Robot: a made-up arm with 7 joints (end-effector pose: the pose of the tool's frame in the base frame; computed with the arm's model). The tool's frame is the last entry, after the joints. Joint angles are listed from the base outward.
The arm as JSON. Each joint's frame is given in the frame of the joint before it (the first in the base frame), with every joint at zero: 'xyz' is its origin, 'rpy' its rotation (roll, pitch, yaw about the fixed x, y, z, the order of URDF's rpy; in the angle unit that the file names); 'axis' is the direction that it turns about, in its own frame. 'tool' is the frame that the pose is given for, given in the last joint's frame.
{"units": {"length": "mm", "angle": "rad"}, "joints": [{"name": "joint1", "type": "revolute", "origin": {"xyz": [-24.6, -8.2, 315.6], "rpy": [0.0, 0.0, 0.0]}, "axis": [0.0, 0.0, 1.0]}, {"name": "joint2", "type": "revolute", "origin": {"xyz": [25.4, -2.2, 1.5], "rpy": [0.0, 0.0, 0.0]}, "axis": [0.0, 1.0, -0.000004]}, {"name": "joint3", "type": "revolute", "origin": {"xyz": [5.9, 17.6, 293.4], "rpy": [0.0, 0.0, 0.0]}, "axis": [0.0, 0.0, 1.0]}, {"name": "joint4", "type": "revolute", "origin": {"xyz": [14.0, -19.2, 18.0], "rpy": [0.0, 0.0, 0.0]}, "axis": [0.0, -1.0, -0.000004]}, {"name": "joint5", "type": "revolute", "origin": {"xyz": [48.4, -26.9, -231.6], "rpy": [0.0, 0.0, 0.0]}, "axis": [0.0, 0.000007, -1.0]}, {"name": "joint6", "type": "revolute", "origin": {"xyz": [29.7, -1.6, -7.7], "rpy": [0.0, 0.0, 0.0]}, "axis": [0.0, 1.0, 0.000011]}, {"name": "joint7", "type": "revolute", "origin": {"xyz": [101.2, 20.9, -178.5], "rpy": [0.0, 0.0, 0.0]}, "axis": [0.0, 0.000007, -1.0]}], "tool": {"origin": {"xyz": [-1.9, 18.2, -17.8], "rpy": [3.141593, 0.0, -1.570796]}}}
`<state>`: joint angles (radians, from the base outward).
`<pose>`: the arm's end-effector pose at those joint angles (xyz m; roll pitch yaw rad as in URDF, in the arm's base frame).
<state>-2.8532 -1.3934 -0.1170 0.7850 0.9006 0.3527 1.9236</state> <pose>-0.1001 0.1020 0.7300 1.1520 0.3100 -1.1885</pose>
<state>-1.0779 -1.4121 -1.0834 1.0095 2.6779 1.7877 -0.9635</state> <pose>-0.4325 0.1030 0.5574 0.3557 -0.8093 -1.4928</pose>
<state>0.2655 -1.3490 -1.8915 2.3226 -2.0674 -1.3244 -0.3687</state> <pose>-0.2712 -0.3300 0.4750 0.1065 -0.9231 2.1016</pose>
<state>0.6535 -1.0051 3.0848 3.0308 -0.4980 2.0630 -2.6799</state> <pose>-0.5146 -0.1843 0.4790 2.8836 0.4222 -1.6982</pose>
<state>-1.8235 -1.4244 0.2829 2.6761 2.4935 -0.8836 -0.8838</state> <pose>-0.0259 0.4528 0.7013 0.1543 -0.2173 -1.4903</pose>
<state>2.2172 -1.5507 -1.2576 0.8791 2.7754 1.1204 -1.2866</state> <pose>0.3833 0.1091 0.4310 0.9347 -0.1979 1.9052</pose>
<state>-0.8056 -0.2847 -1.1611 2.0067 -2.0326 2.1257 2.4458</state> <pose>-0.3647 0.0130 0.7865 -2.3278 1.3485 -0.2684</pose>
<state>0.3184 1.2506 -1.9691 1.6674 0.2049 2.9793 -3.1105</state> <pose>0.2399 0.0265 0.4458 -2.4889 0.9467 -0.3698</pose>
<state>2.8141 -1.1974 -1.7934 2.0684 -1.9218 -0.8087 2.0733</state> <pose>0.3660 0.1876 0.5807 -0.6423 0.8832 0.5670</pose>
